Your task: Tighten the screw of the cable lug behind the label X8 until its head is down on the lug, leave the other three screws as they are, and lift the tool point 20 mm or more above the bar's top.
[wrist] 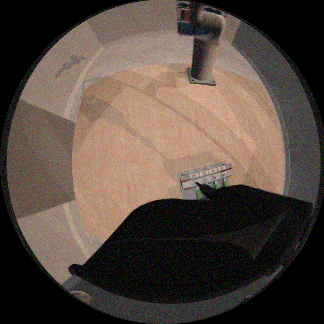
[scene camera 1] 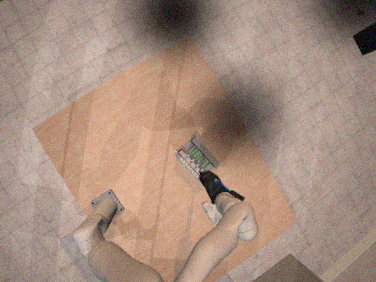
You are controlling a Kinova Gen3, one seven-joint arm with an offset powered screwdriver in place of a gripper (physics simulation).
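Places are measured from the arm's base along level axes (x ahead, y left, z up), in millimetres.
Where they show: hand, its tool point: (wrist: 196, 182) (scene camera 1: 199, 171); arm's base, origin of its link: (wrist: 199, 74) (scene camera 1: 108, 206).
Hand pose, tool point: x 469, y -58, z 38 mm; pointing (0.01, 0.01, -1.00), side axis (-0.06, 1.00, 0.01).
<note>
Things, the pixels of their top centre, and the offset from my tool point. Level surfaces: height alone.
- terminal block, centre of its top: (wrist: 211, 189) (scene camera 1: 198, 159) 23 mm ahead, 53 mm left, 0 mm up
- screwdriver, centre of its top: (wrist: 203, 187) 0 mm ahead, 0 mm left, 64 mm up
- table top, height of its surface: 50 mm down
The terminal block (scene camera 1: 201, 152) (wrist: 185, 184) lies on the wooden table top, with a metal bar, green cables and a row of white labels (scene camera 1: 188, 166) (wrist: 203, 173). The label texts are too blurred to read, so I cannot tell which is X8. My screwdriver (scene camera 1: 201, 173) (wrist: 197, 183) has its thin dark tip over the bar, near the end lug at the left of the row in the wrist view. Whether the tip touches the screw head, and how high that head stands, cannot be made out. The black tool body (scene camera 1: 214, 186) (wrist: 200, 245) hides part of the block and cables in the wrist view.
The pale arm (scene camera 1: 210, 250) reaches in from the lower edge of the scene view. Its base plate (scene camera 1: 119, 205) (wrist: 210, 83) is fixed on the table top (scene camera 1: 115, 125) (wrist: 125, 165). A rack with blue parts stands behind the base in the wrist view. A black object (scene camera 1: 366, 40) is at the upper right.
</note>
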